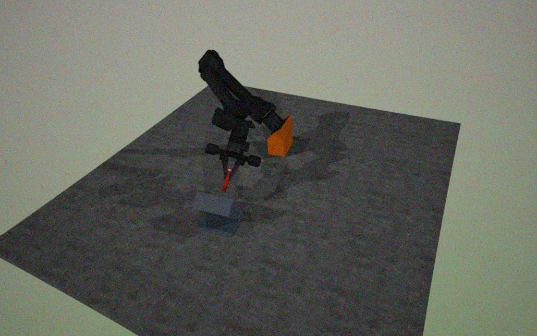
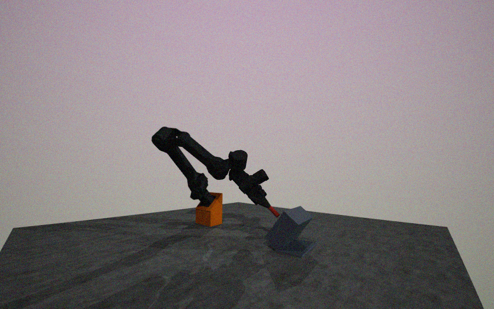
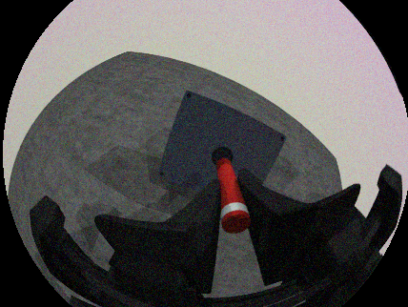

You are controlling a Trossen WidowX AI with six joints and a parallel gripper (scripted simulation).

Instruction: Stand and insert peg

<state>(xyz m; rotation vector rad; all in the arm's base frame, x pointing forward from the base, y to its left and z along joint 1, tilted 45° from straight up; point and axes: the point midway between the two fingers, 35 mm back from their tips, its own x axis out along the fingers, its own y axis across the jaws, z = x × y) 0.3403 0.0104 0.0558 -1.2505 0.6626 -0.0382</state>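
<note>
The grey-blue sloped panel is 70 mm ahead of my gripper tip and 60 mm below it. The rest, counted from my gripper tip: flat foot plate 90 mm ahead, 10 mm to the left, 110 mm below; then red peg 10 mm behind, 10 mm above.
</note>
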